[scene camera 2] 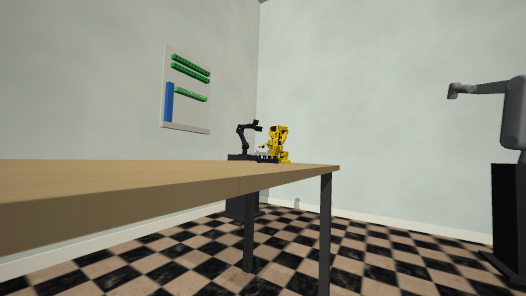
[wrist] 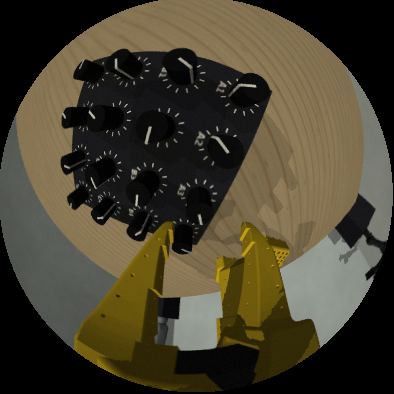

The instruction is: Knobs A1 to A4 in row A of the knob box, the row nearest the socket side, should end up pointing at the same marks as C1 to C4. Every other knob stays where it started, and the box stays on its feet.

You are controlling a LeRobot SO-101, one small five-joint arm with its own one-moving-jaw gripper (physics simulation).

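Seen in the pictures: hand at its tool point: (scene camera 2: 272,157) (wrist: 173,229); arm's base at its link origin: (scene camera 2: 279,162).
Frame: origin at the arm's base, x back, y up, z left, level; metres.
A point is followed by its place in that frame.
Observation:
The black knob box (wrist: 172,100) @[z -0.025, x -0.165, y 0.023 m] (scene camera 2: 268,160) @[z 0.037, x -0.203, y 0.014 m] lies on the table with its rows of knobs upward. In the wrist view, row A runs down its right edge: A1 (wrist: 251,90), A2 (wrist: 226,151), A3 (wrist: 199,204) @[z -0.010, x -0.124, y 0.038 m], A4 (wrist: 182,240) @[z 0.011, x -0.109, y 0.037 m]. A1's white line runs sideways; A2's slants down to the right; A3's points down. A4's shows low on the knob, its mark hard to read. C1 (wrist: 126,65), C2 (wrist: 106,119), C3 (wrist: 101,172) @[z 0.018, x -0.161, y 0.035 m] and C4 (wrist: 104,211) @[z 0.039, x -0.148, y 0.034 m] stand further left. My yellow gripper (wrist: 207,225) @[z 0.013, x -0.115, y 0.032 m] is open and empty; its left tip shows beside A4.
Row B's knobs, such as B2 (wrist: 155,126), stand between rows A and C. Row D's knobs, such as one knob (wrist: 75,117), line the far left edge. A yellow perforated block (wrist: 279,251) @[z -0.041, x 0.001, y 0.017 m] shows behind the right jaw. A black arm (scene camera 2: 243,137) stands beside the yellow arm (scene camera 2: 278,142) @[z 0.010, x -0.044, y 0.118 m].

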